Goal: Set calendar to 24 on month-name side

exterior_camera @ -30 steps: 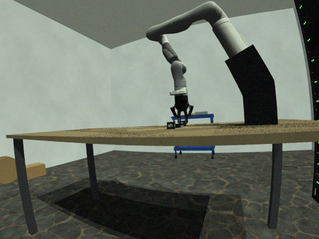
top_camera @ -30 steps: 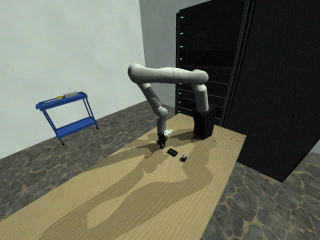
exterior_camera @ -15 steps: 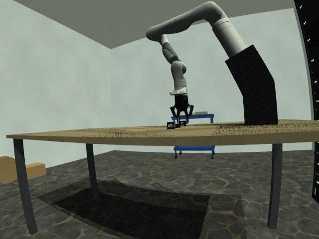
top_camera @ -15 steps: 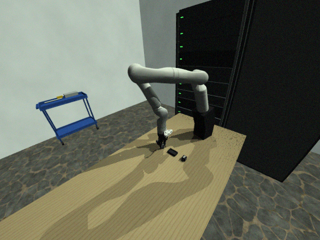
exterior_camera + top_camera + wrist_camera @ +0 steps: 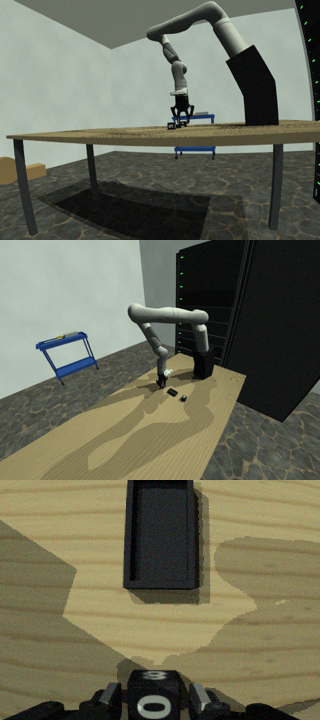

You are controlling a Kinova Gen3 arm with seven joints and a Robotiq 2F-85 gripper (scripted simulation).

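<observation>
Now: hand 20 mm above the black cube. Also, from my hand: black tray: 20 mm ahead, 100 mm to the left, 20 mm below; black date cube: 40 mm ahead, 210 mm to the left, 20 mm below.
</observation>
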